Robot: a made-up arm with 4 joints. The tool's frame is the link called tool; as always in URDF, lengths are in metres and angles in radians. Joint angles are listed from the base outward.
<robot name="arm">
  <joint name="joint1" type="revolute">
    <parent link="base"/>
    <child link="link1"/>
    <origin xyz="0 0 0.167" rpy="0 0 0"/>
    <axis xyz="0 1 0"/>
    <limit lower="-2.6" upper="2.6"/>
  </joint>
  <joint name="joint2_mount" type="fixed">
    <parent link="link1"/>
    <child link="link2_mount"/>
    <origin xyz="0.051 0.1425 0.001" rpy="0 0 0"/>
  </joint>
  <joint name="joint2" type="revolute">
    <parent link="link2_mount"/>
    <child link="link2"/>
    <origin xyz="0.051 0.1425 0.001" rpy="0 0 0"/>
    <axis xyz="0 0 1"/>
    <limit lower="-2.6" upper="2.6"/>
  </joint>
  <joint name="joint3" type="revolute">
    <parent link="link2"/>
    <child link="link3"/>
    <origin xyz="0.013 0.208 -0.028" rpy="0 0 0"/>
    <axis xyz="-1 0 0"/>
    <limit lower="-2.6" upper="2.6"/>
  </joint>
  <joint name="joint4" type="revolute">
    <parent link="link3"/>
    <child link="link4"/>
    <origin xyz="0.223 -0.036 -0.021" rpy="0 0 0"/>
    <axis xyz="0 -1 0"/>
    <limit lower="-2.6" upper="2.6"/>
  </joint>
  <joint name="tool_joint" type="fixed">
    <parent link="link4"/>
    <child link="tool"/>
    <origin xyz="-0.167 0.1 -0.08" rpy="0 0 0"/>
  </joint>
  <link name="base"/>
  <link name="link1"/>
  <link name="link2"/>
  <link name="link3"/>
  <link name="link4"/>
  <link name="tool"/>
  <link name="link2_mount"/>
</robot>
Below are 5 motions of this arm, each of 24 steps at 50 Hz.
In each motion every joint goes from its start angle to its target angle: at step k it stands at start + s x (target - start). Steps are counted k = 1, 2, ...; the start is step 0. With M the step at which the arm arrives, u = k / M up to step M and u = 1 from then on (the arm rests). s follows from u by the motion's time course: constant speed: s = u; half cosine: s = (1 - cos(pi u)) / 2; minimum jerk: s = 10 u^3 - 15 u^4 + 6 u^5.
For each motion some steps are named. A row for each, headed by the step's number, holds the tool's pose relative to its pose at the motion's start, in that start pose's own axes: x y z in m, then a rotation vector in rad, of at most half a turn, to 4 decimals.
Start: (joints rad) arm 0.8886 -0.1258 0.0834 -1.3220
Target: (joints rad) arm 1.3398 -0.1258 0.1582 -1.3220
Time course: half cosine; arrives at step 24
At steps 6, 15, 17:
6: 0.0183 0.0034 0.0008 -0.0104 0.0653 -0.0172
15: 0.0861 0.0148 -0.0076 -0.0550 0.3077 -0.0793
17: 0.0997 0.0168 -0.0115 -0.0654 0.3579 -0.0918

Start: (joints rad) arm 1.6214 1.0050 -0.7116 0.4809
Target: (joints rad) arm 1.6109 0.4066 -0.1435 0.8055
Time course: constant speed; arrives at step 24
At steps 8, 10, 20, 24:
8: 0.0760 -0.0621 -0.0362 -0.2476 -0.2250 -0.0415
10: 0.0946 -0.0806 -0.0411 -0.3118 -0.2762 -0.0511
20: 0.1771 -0.1860 -0.0392 -0.6456 -0.4969 -0.0924
24: 0.2029 -0.2317 -0.0262 -0.7841 -0.5666 -0.1056

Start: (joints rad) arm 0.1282 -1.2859 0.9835 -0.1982
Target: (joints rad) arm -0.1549 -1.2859 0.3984 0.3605
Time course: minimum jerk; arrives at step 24
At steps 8, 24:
8: 0.0078 -0.0007 0.0051 0.1800 -0.1270 0.0118
24: 0.0497 0.0132 0.0722 0.8626 -0.5866 -0.1233

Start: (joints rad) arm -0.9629 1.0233 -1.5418 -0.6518
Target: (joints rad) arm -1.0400 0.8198 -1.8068 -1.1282
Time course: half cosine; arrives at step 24
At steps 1, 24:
1: -0.0001 0.0000 0.0005 0.0006 0.0012 0.0006
24: -0.0242 -0.0208 0.1225 0.0751 0.2768 0.2002

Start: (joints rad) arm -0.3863 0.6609 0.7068 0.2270
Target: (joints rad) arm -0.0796 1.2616 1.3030 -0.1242
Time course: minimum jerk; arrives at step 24
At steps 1, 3, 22, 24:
1: -0.0001 0.0000 0.0001 -0.0002 0.0001 0.0005
3: -0.0027 0.0000 0.0015 -0.0042 0.0023 0.0110
22: -0.1321 -0.0417 0.0931 -0.2935 -0.0652 0.4821
24: -0.1327 -0.0420 0.0936 -0.2950 -0.0664 0.4833

